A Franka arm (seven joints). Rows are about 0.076 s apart.
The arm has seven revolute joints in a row. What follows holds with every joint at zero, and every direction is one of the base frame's. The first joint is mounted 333 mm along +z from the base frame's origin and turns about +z. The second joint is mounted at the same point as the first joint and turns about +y. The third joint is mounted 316 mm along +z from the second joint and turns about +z. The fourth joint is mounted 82.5 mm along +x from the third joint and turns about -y. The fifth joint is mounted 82.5 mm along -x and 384 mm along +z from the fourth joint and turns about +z. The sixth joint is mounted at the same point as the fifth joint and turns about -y. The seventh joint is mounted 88 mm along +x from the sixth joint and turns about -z. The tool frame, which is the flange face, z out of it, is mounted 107 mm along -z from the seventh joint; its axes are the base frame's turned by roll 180, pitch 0 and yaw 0 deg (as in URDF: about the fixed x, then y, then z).
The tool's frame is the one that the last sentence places.
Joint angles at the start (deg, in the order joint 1, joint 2, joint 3, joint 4, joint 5, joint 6, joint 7): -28.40, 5.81, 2.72, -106.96, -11.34, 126.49, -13.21
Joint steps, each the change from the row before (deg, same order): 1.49, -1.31, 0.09, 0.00, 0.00, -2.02, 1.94; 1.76, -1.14, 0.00, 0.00, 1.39, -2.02, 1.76; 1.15, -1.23, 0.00, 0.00, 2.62, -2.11, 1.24; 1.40, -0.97, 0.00, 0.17, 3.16, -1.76, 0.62; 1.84, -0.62, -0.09, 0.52, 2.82, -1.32, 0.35; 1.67, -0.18, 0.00, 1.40, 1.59, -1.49, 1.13
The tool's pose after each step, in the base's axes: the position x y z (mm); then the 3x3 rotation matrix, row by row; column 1 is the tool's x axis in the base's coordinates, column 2 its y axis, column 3 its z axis. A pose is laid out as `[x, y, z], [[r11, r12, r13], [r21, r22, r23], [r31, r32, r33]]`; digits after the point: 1 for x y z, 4 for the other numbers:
[548.6, -254.5, 494.1], [[0.9783, -0.1468, 0.1462], [-0.1090, -0.9649, -0.2390], [0.1762, 0.2179, -0.9599]]
[550.4, -234.8, 502.1], [[0.9765, -0.1600, 0.1441], [-0.1271, -0.9686, -0.2139], [0.1738, 0.1905, -0.9662]]
[549.0, -219.8, 510.7], [[0.9726, -0.1817, 0.1449], [-0.1560, -0.9726, -0.1724], [0.1723, 0.1451, -0.9743]]
[549.9, -202.1, 518.6], [[0.9700, -0.1892, 0.1530], [-0.1715, -0.9776, -0.1219], [0.1726, 0.0920, -0.9807]]
[553.8, -181.8, 526.9], [[0.9693, -0.1814, 0.1662], [-0.1709, -0.9824, -0.0757], [0.1770, 0.0450, -0.9832]]
[559.2, -164.1, 538.1], [[0.9677, -0.1799, 0.1767], [-0.1742, -0.9836, -0.0477], [0.1823, 0.0153, -0.9831]]

